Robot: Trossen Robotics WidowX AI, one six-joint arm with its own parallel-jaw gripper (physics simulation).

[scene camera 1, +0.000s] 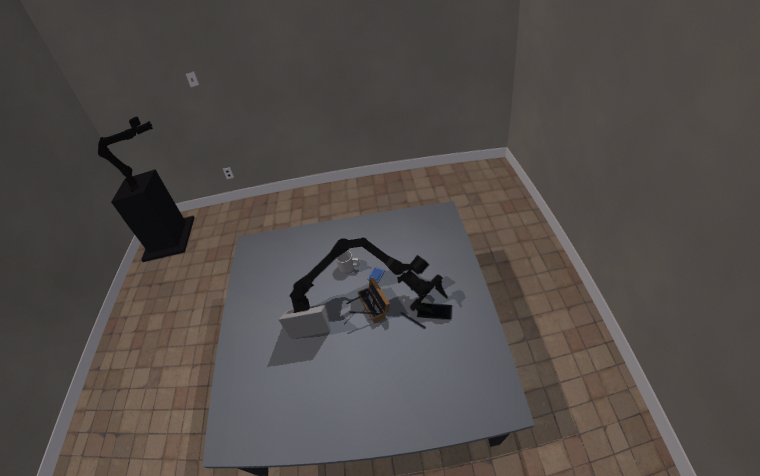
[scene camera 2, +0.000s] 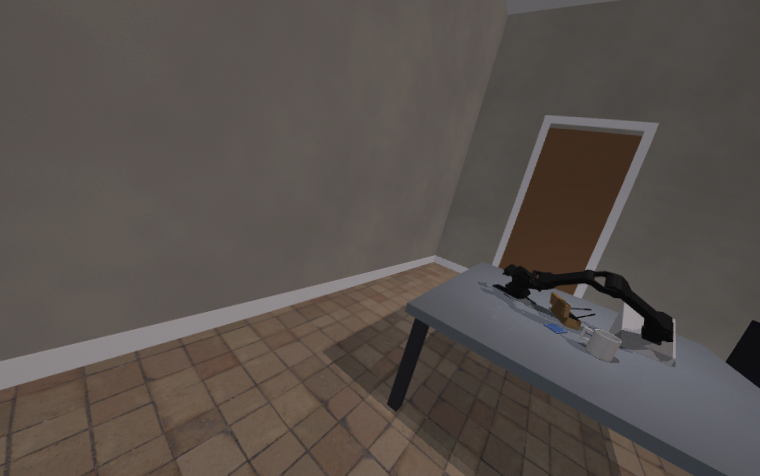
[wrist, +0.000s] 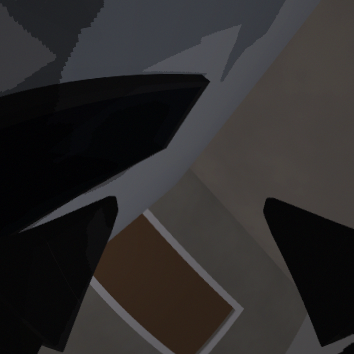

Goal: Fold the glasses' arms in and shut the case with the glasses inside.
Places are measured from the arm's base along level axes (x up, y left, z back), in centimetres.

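Pixels of known places: gripper, fingertip midpoint: (scene camera 1: pixel 440 305) (scene camera 2: pixel 506 280) (wrist: pixel 191 204); arm's base, origin of the base link: (scene camera 1: pixel 301 310) (scene camera 2: pixel 651 335).
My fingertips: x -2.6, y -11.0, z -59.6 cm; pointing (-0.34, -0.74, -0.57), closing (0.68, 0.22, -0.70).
For each thing: its top centre in the pictures, then the offset to it from my fingertips. "spot": a spot on its surface instead.
- flat black slab, middle of its top: (wrist: pixel 99 153) (scene camera 1: pixel 434 310) (scene camera 2: pixel 507 290) dx -5.0, dy +1.5, dz +2.3 cm
- dark pen-like stick, middle of its top: (scene camera 1: pixel 411 319) dx -4.9, dy -0.1, dz +13.1 cm
- blue card, middle of its top: (scene camera 1: pixel 376 274) (scene camera 2: pixel 555 327) dx -5.3, dy +29.0, dz +23.9 cm
- white mug, surface spot: (scene camera 1: pixel 345 263) spot: dx +1.7, dy +33.7, dz +37.2 cm
The brown case (scene camera 1: pixel 378 317) (scene camera 2: pixel 572 323) stands open near the middle of the table, with its lid (scene camera 1: pixel 380 296) (scene camera 2: pixel 559 308) raised on the side toward my gripper. The dark glasses (scene camera 1: pixel 371 302) lie in the case. Their two thin arms (scene camera 1: pixel 359 312) (scene camera 2: pixel 581 308) stick out unfolded over the side away from the lid. My gripper (scene camera 1: pixel 432 298) (wrist: pixel 191 204) is open and empty, with its fingers spread wide. It is beyond the raised lid, apart from the case, above the table near a black phone-like slab. Neither case nor glasses shows in the wrist view.
The flat black slab (scene camera 1: pixel 440 311) (wrist: pixel 100 120) lies below and beside my gripper. A dark pen-like stick (scene camera 1: pixel 413 320) lies between it and the case. A blue card (scene camera 1: pixel 376 274) (scene camera 2: pixel 555 328) and a white mug (scene camera 1: pixel 345 263) (scene camera 2: pixel 603 344) are behind the case. A pale block (scene camera 1: pixel 305 323) supports my arm's base.
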